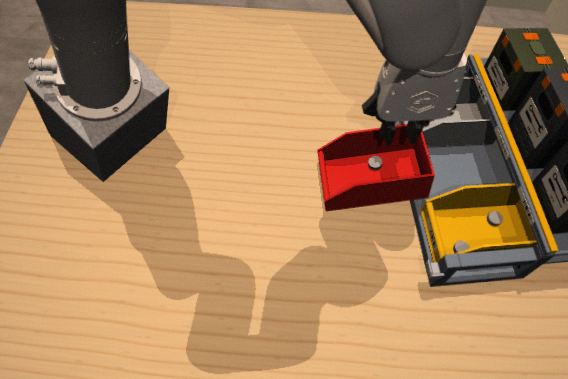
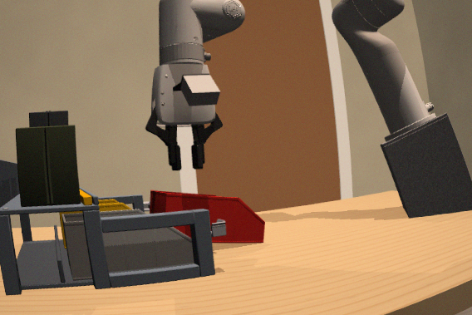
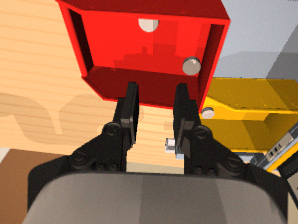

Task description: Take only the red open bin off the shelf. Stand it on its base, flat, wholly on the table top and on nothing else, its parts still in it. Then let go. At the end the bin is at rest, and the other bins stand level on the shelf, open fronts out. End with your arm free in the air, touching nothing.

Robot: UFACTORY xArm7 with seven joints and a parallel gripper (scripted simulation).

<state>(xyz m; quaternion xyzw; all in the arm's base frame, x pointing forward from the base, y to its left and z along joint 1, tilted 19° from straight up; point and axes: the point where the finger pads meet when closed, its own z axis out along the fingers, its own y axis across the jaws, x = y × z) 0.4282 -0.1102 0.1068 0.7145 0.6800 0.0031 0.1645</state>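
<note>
Now: the red open bin 10 cm below my hand and 2 cm behind it. Also, from my hand: dark box (24 cm ahead, 9 cm to the left); then yellow open bin (13 cm ahead, 12 cm to the right, 11 cm below).
</note>
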